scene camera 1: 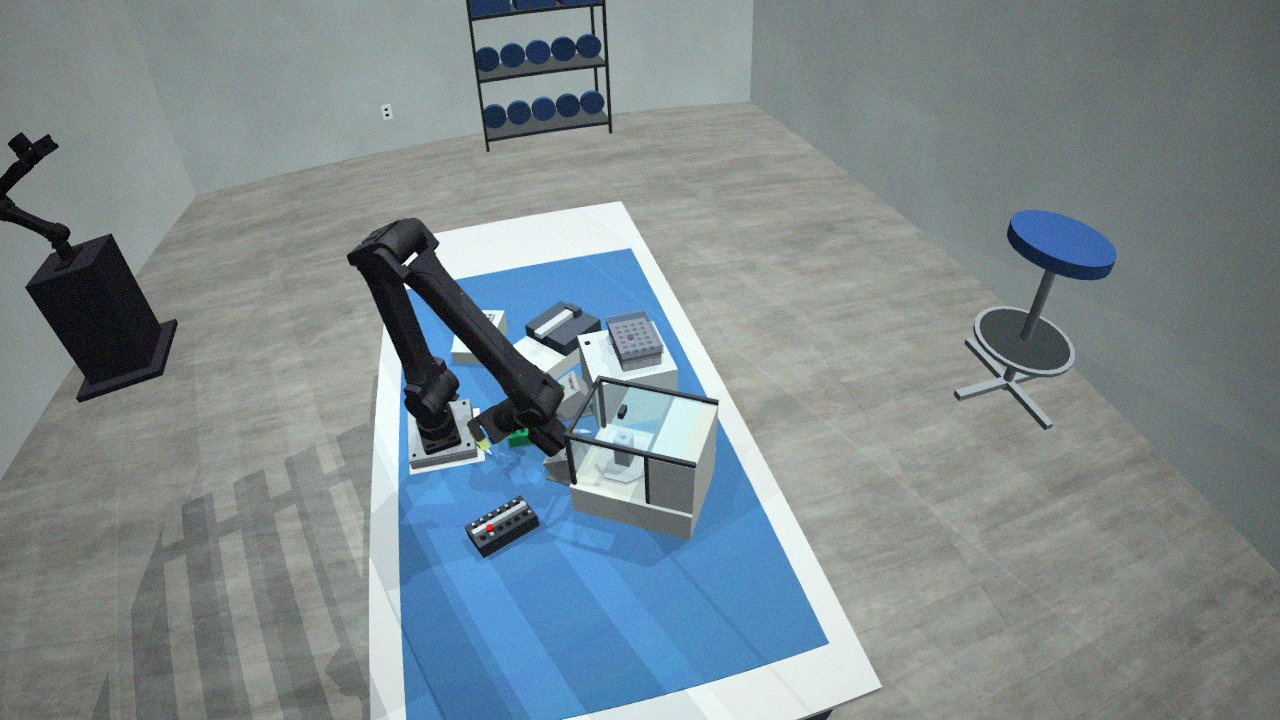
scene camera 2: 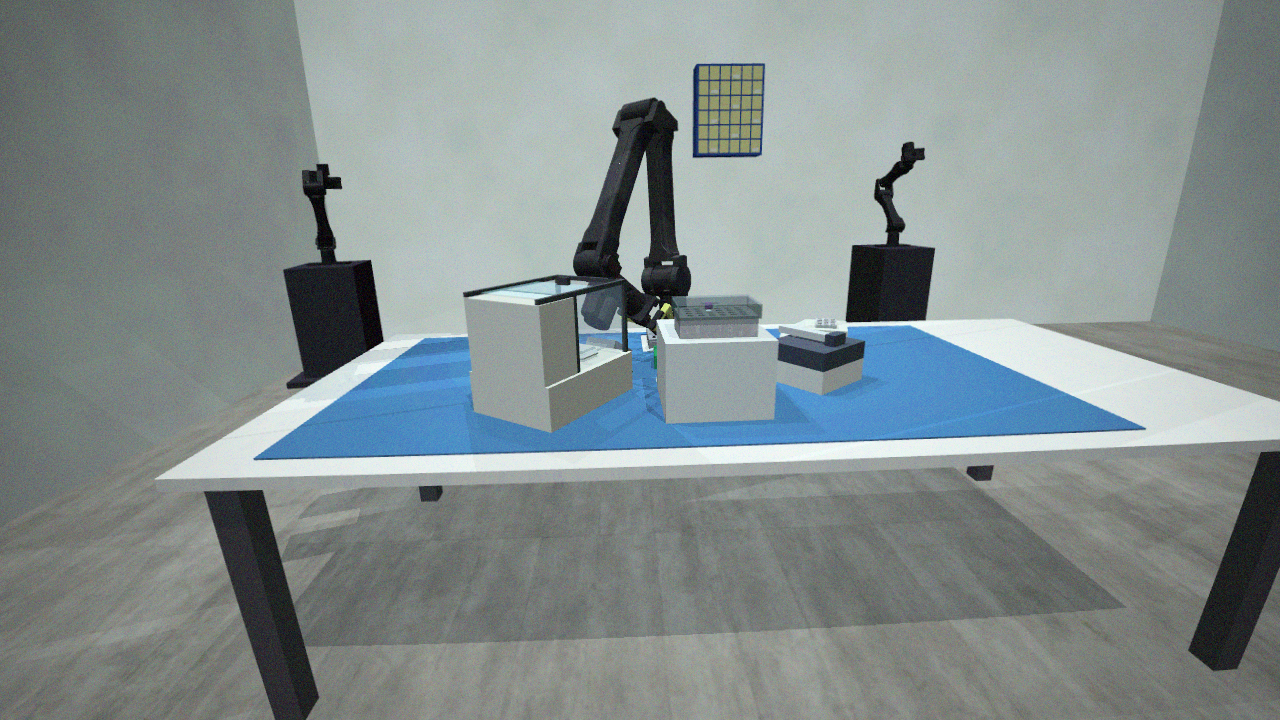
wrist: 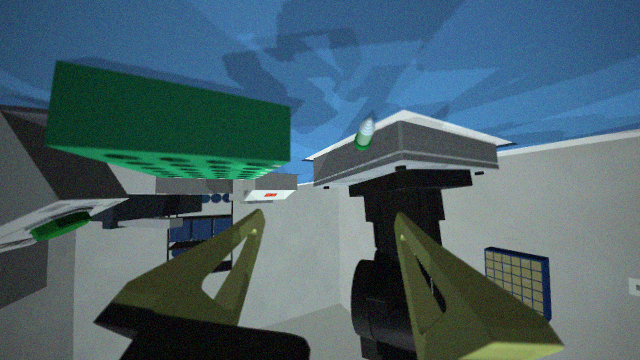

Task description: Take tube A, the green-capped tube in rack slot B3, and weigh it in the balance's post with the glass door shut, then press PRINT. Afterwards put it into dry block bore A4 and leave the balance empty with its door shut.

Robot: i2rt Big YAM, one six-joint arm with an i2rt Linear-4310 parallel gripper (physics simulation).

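Places are measured from the arm's base along level axes (x right, y ahead, z up), in centimetres.
Pixels of known places: gripper, between the fingertips: (scene camera 1: 489,423) (wrist: 326,216); arm's base, origin of its link: (scene camera 1: 438,430) (wrist: 398,179).
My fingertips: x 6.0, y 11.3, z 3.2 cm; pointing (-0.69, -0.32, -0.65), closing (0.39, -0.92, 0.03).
Observation:
For each thing: its top centre in the pictures, then the offset to it from my fingertips. "spot": a spot on its surface instead. Level surfaces: height alone.
- green rack, centre of its top: (wrist: 206,172) (scene camera 1: 524,415) dx -2.4, dy +8.4, dz -3.3 cm
- green-capped tube, centre of its top: (wrist: 365,143) dx +1.4, dy -2.5, dz -5.0 cm
- balance, centre of its top: (scene camera 1: 619,408) (scene camera 2: 565,276) dx +23.3, dy +21.6, dz +15.9 cm
- empty-looking post, a spot on its surface: (scene camera 1: 623,447) spot: dx +31.5, dy +18.8, dz +15.0 cm
- grid block, centre of its top: (scene camera 2: 708,293) (scene camera 1: 604,335) dx -1.5, dy +28.5, dz +12.7 cm
- black block, centre of its top: (scene camera 1: 499,517) dx +24.1, dy -4.8, dz -1.5 cm
- blue mat, height of its surface: dz -6.3 cm
- dark-topped box, centre of its top: (scene camera 2: 802,326) (wrist: 152,228) (scene camera 1: 551,321) dx -23.5, dy +22.7, dz +3.9 cm
- white device, centre of its top: (scene camera 2: 814,321) (scene camera 1: 476,324) (wrist: 261,203) dx -35.8, dy +5.5, dz +0.7 cm
- green object, centre of its top: (wrist: 60,238) dx -3.1, dy +17.4, dz +1.1 cm
My gripper (scene camera 1: 484,442) (scene camera 2: 664,311) (wrist: 326,216) is open and empty, low beside the arm's base. The green rack (scene camera 1: 519,437) (wrist: 170,120) is left of the fingers in the wrist view; its slots are seen at a steep angle and B3 cannot be made out. A green-capped tube (wrist: 365,132) is outside the rack near the arm's base, tip toward the mat; whether it is tube A I cannot tell. The balance (scene camera 1: 705,465) (scene camera 2: 505,358) has glass walls around an empty-looking post (scene camera 1: 623,447); its door state is unclear. A grid block (scene camera 1: 635,344) (scene camera 2: 716,320) sits on a white box.
A black block (scene camera 1: 503,528) with a red spot lies on the blue mat (scene camera 1: 572,644) (scene camera 2: 939,402). A dark-topped box (scene camera 1: 562,329) (scene camera 2: 820,351) stands behind. A white device (wrist: 262,195) has a red display. A green object (wrist: 60,225) shows at far left.

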